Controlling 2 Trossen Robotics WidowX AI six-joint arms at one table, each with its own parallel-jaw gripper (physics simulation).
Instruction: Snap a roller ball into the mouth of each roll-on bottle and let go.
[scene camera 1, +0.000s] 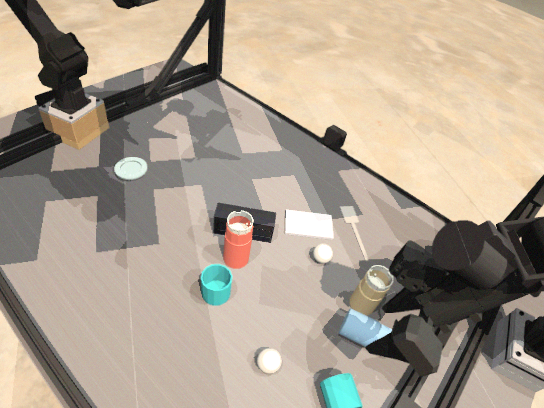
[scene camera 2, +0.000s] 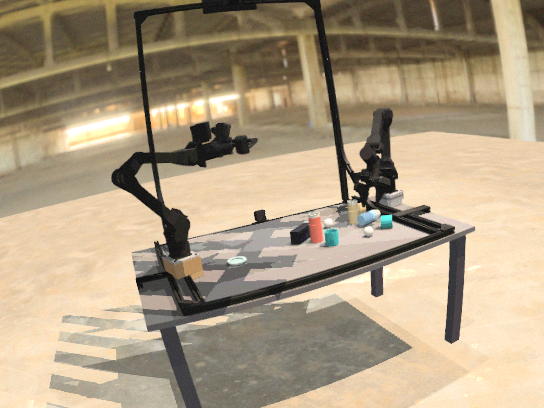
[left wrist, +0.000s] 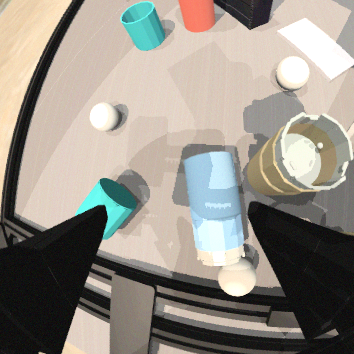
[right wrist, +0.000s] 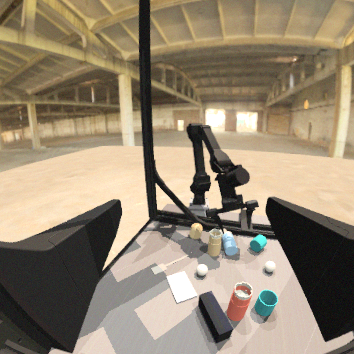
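Seen in the pictures: left gripper, fingertip midpoint: (scene camera 1: 376, 328) (scene camera 2: 369, 205) (left wrist: 178, 210) (right wrist: 236, 231); right gripper, fingertip midpoint: (scene camera 2: 249, 139) (right wrist: 194, 205); left arm's base, origin of the base link: (scene camera 1: 542, 344) (scene camera 2: 389, 191) (right wrist: 198, 201); right arm's base, origin of the base link: (scene camera 1: 71, 103) (scene camera 2: 180, 255).
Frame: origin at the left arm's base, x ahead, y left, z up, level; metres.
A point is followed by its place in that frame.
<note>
A red bottle (scene camera 1: 237, 250) {x 0.514, y 0.118, z -0.002 m} (scene camera 2: 315, 229) {x 0.540, y 0.116, z -0.006 m} (right wrist: 239, 306) {x 0.547, y 0.093, z 0.010 m} and a tan bottle (scene camera 1: 368, 296) {x 0.294, y 0.076, z 0.000 m} (left wrist: 272, 170) {x 0.287, y 0.075, z 0.014 m} (right wrist: 214, 247) {x 0.316, y 0.054, z -0.017 m} stand upright with open mouths. A blue bottle (scene camera 1: 361, 327) {x 0.284, y 0.124, z -0.015 m} (left wrist: 214, 190) {x 0.279, y 0.112, z -0.013 m} (right wrist: 230, 245) {x 0.308, y 0.111, z -0.014 m} lies on its side. One white ball (scene camera 1: 323, 253) {x 0.393, y 0.021, z -0.026 m} (left wrist: 292, 73) {x 0.384, y 0.018, z -0.028 m} (right wrist: 202, 270) {x 0.408, y 0.012, z -0.029 m} rests near the white card, another (scene camera 1: 269, 360) {x 0.381, y 0.239, z -0.023 m} (left wrist: 104, 117) {x 0.373, y 0.224, z -0.029 m} (right wrist: 270, 267) {x 0.396, y 0.229, z -0.031 m} near the lying teal cup. A third ball (left wrist: 237, 276) {x 0.206, y 0.098, z -0.024 m} is at the blue bottle's mouth end; whether it touches is unclear. My left gripper (scene camera 1: 378, 331) {x 0.268, y 0.134, z 0.018 m} (left wrist: 178, 210) {x 0.268, y 0.134, z 0.018 m} is open above the blue bottle. My right gripper (scene camera 2: 255, 141) {x 0.678, y -0.018, z 0.343 m} is open, high above the table.
One teal cup (scene camera 1: 216, 289) {x 0.518, y 0.171, z -0.057 m} (left wrist: 143, 30) {x 0.491, y 0.172, z -0.024 m} stands upright; another (scene camera 1: 341, 392) {x 0.275, y 0.231, z -0.011 m} (right wrist: 258, 243) {x 0.294, y 0.217, z -0.017 m} lies on its side. A black box (scene camera 1: 263, 225) {x 0.508, y 0.040, z -0.010 m} is behind the red bottle. A white card (scene camera 1: 309, 224) {x 0.447, y -0.049, z -0.052 m}, a spatula (scene camera 1: 359, 239) {x 0.347, y -0.077, z -0.056 m}, a tan cap (right wrist: 196, 231) {x 0.224, y -0.009, z -0.020 m} and a pale plate (scene camera 1: 131, 177) {x 0.809, y 0.062, z -0.049 m} also lie on the table.
</note>
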